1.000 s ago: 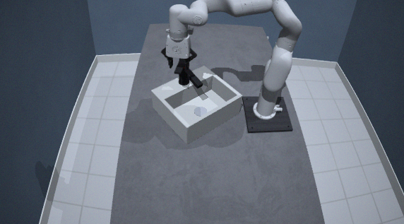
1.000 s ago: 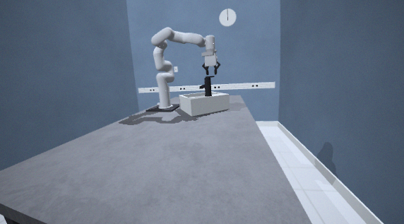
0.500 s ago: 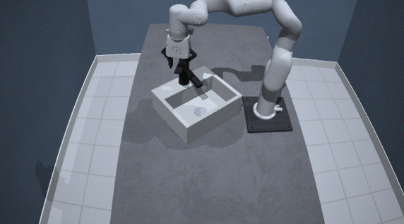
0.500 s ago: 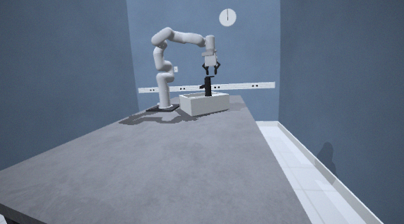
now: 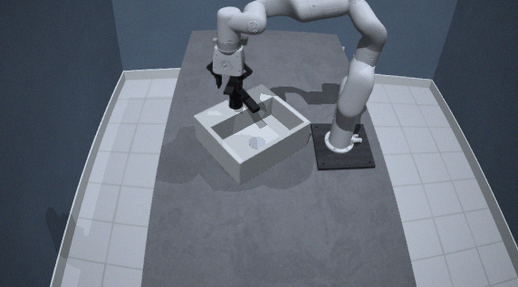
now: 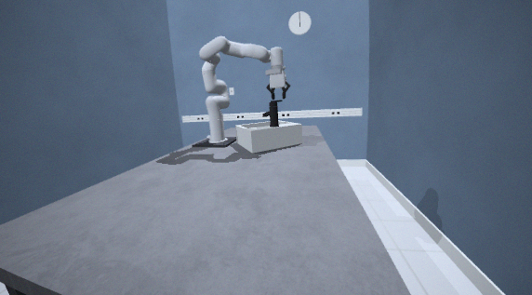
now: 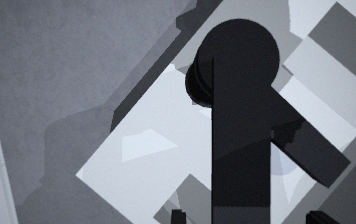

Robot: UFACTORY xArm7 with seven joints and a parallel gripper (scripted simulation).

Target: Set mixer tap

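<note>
Now: hand 4 cm to the left of the lever, 3 cm above it and 1 cm past it. Also, from my hand: black mixer tap (7 cm below, 6 cm to the right, 2 cm behind); then white sink (26 cm below, 9 cm behind).
</note>
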